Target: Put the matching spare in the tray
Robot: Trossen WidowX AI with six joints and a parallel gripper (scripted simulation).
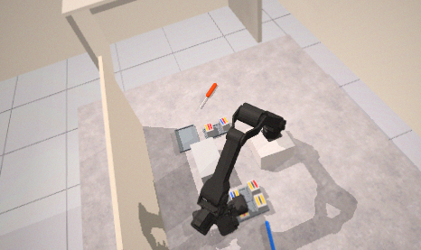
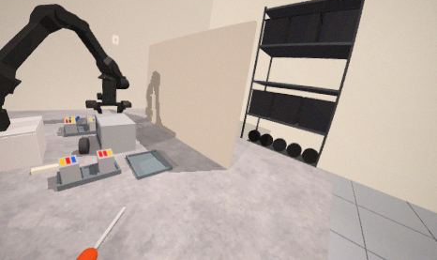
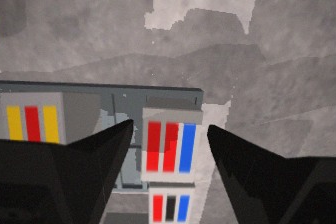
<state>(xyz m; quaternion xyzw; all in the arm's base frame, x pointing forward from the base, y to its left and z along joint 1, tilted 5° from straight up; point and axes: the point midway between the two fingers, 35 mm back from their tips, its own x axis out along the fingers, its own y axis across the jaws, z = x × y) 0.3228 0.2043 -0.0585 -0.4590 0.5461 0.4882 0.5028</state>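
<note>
Right now the tray is 420 mm to the right of my gripper tip, 20 mm below it and 10 mm behind it. The rest, counted from my gripper tip: mounted unit: 220 mm to the right, 50 mm behind, 30 mm above; then blue pen: 140 mm to the left, 120 mm behind, 20 mm below; then rack: 80 mm behind, 30 mm to the right, 20 mm below.
</note>
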